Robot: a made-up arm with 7 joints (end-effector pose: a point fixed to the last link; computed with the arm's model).
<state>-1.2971 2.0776 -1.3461 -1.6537 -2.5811 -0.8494 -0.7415</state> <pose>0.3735 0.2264 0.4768 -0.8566 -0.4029 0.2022 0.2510</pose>
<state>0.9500 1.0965 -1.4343 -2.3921 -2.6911 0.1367 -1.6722</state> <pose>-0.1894 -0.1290 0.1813 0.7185 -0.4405 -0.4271 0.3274</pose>
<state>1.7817 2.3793 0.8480 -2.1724 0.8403 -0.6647 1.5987</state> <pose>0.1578 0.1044 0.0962 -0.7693 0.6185 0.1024 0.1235</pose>
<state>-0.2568 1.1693 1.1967 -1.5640 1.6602 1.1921 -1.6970</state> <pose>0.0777 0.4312 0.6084 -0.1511 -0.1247 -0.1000 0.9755</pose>
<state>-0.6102 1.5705 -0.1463 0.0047 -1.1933 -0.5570 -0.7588</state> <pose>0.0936 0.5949 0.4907 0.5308 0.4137 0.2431 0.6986</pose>
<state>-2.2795 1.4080 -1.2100 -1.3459 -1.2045 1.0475 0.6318</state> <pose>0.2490 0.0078 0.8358 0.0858 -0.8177 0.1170 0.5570</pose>
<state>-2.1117 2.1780 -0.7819 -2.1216 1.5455 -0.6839 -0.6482</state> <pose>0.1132 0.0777 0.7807 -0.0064 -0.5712 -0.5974 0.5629</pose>
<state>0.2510 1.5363 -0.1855 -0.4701 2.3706 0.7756 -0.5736</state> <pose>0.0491 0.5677 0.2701 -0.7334 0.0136 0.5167 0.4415</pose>
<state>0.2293 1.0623 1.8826 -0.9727 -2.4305 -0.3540 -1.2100</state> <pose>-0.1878 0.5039 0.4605 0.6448 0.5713 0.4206 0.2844</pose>
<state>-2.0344 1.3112 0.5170 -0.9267 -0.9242 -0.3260 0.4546</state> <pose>0.0398 0.4275 0.8013 -0.1981 -0.8031 -0.1545 0.5403</pose>
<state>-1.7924 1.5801 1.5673 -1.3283 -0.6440 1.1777 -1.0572</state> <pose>-0.2026 0.4477 0.4530 -0.6815 -0.4777 0.4119 0.3709</pose>
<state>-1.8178 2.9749 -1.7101 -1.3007 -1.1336 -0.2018 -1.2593</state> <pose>-0.1380 0.4816 0.5487 0.7663 0.4956 0.2624 0.3137</pose>
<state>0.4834 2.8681 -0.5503 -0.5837 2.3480 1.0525 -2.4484</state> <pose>0.3292 0.3004 0.7968 0.4690 0.5610 0.3821 0.5650</pose>
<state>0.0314 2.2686 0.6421 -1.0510 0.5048 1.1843 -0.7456</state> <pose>0.1975 0.2241 0.8294 0.0856 -0.0973 0.6228 0.7716</pose>
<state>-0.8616 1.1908 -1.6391 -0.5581 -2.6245 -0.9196 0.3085</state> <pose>0.4672 0.3241 0.1000 -0.7198 -0.6779 0.1492 0.0097</pose>
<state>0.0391 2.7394 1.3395 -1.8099 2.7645 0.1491 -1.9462</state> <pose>0.0737 -0.2319 0.7079 0.2451 -0.1838 -0.5716 0.7612</pose>
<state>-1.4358 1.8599 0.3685 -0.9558 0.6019 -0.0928 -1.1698</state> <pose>-0.0444 0.4072 0.7918 0.0522 -0.7428 0.2395 0.6230</pose>
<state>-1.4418 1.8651 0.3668 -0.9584 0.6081 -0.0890 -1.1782</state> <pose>-0.0482 0.4056 0.7924 0.0535 -0.7438 0.2412 0.6211</pose>
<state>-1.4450 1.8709 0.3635 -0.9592 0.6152 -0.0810 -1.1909</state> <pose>-0.0512 0.4041 0.7930 0.0554 -0.7417 0.2457 0.6217</pose>
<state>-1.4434 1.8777 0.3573 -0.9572 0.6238 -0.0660 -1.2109</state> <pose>-0.0530 0.4028 0.7934 0.0586 -0.7341 0.2550 0.6266</pose>
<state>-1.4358 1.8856 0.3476 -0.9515 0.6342 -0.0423 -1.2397</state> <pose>-0.0530 0.4017 0.7938 0.0634 -0.7196 0.2700 0.6366</pose>
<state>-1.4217 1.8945 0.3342 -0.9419 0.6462 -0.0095 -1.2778</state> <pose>-0.0512 0.4010 0.7941 0.0702 -0.6970 0.2907 0.6517</pose>
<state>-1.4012 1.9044 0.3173 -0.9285 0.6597 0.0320 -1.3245</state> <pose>-0.0476 0.4007 0.7944 0.0794 -0.6658 0.3164 0.6711</pose>
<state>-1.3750 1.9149 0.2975 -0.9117 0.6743 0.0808 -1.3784</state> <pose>-0.0424 0.4008 0.7947 0.0911 -0.6261 0.3454 0.6931</pose>
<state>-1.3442 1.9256 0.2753 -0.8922 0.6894 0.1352 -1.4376</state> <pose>-0.0359 0.4015 0.7950 0.1051 -0.5786 0.3762 0.7160</pose>
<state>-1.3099 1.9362 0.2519 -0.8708 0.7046 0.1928 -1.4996</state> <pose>-0.0285 0.4029 0.7952 0.1210 -0.5249 0.4066 0.7379</pose>
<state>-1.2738 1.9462 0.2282 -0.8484 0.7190 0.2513 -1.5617</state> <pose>-0.0204 0.4049 0.7951 0.1378 -0.4672 0.4349 0.7574</pose>
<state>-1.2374 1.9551 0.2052 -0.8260 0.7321 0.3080 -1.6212</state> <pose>-0.0120 0.4074 0.7948 0.1545 -0.4082 0.4598 0.7734</pose>
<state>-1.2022 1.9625 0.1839 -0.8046 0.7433 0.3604 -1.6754</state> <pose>-0.0037 0.4104 0.7942 0.1702 -0.3512 0.4803 0.7855</pose>
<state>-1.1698 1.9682 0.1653 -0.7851 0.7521 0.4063 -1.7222</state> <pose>0.0041 0.4137 0.7932 0.1839 -0.2992 0.4963 0.7939</pose>
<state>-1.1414 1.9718 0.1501 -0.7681 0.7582 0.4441 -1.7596</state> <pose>0.0113 0.4170 0.7918 0.1947 -0.2547 0.5081 0.7994</pose>
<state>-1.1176 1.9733 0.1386 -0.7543 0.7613 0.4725 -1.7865</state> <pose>0.0175 0.4201 0.7901 0.2028 -0.2195 0.5162 0.8026</pose>
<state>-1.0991 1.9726 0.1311 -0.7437 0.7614 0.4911 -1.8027</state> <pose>0.0228 0.4229 0.7882 0.2078 -0.1945 0.5215 0.8044</pose>
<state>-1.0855 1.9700 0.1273 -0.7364 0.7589 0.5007 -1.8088</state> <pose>0.0272 0.4253 0.7861 0.2102 -0.1792 0.5244 0.8055</pose>
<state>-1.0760 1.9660 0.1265 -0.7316 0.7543 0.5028 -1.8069</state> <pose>0.0308 0.4273 0.7841 0.2104 -0.1718 0.5257 0.8061</pose>
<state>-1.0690 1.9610 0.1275 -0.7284 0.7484 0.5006 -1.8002</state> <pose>0.0341 0.4291 0.7820 0.2094 -0.1692 0.5260 0.8067</pose>
